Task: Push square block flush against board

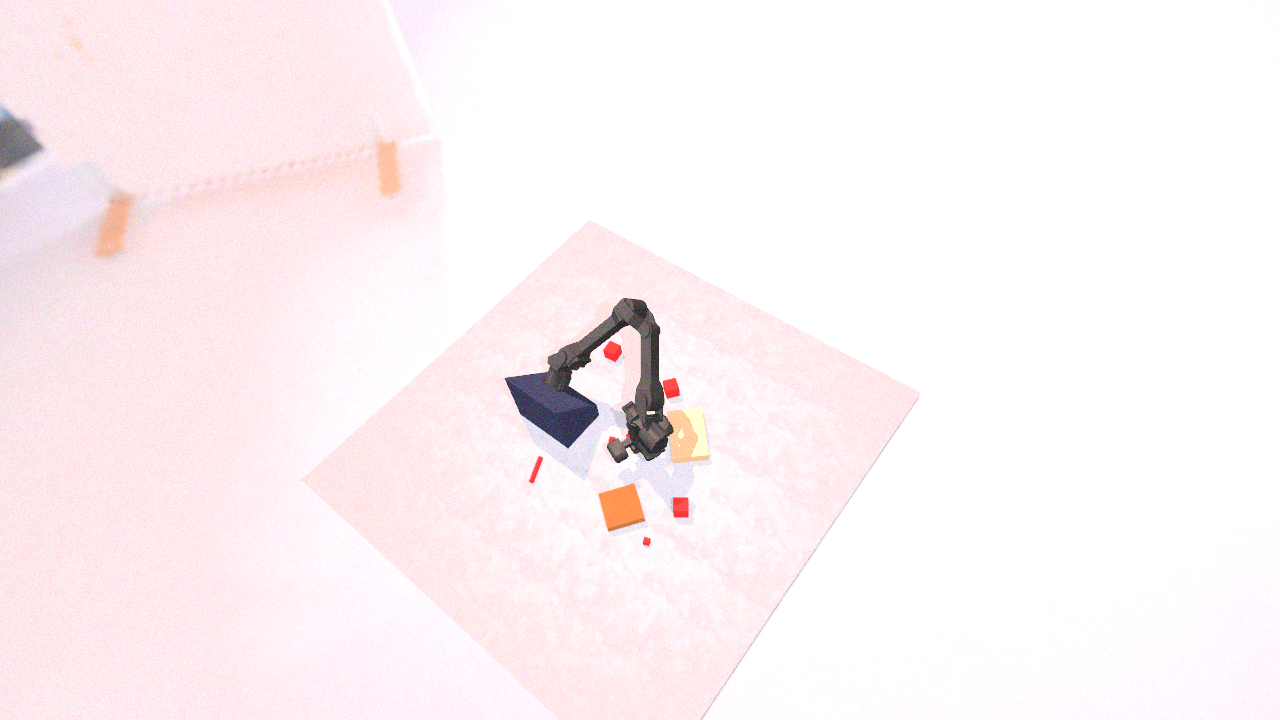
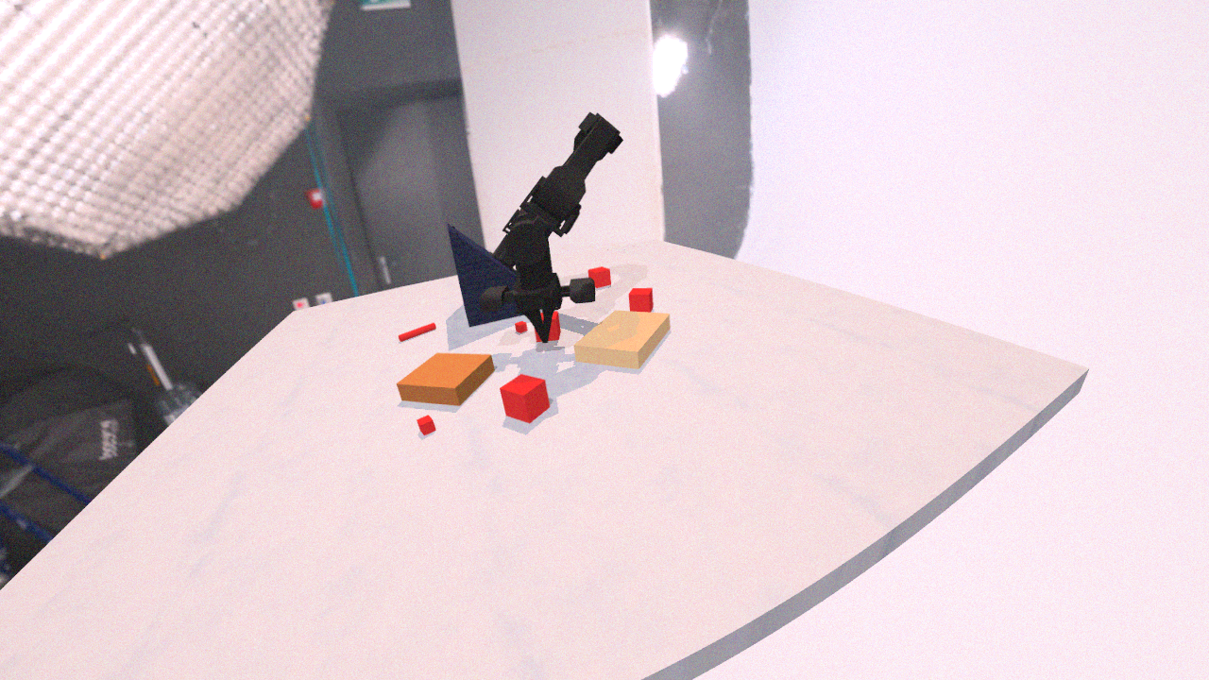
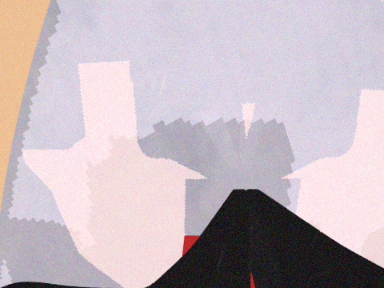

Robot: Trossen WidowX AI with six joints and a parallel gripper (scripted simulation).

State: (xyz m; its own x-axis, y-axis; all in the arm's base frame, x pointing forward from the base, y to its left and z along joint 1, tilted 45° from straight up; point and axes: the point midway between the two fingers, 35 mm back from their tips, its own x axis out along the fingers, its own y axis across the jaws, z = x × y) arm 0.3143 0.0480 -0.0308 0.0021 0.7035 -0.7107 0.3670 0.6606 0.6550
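Now: gripper tip 70 mm short of the tan board, 120 mm to the right of it and 10 mm below it. The rest, counted from my gripper tip: orange square block (60 mm ahead, 170 mm to the right, 10 mm above); then red stick (220 mm behind, 230 mm to the right).
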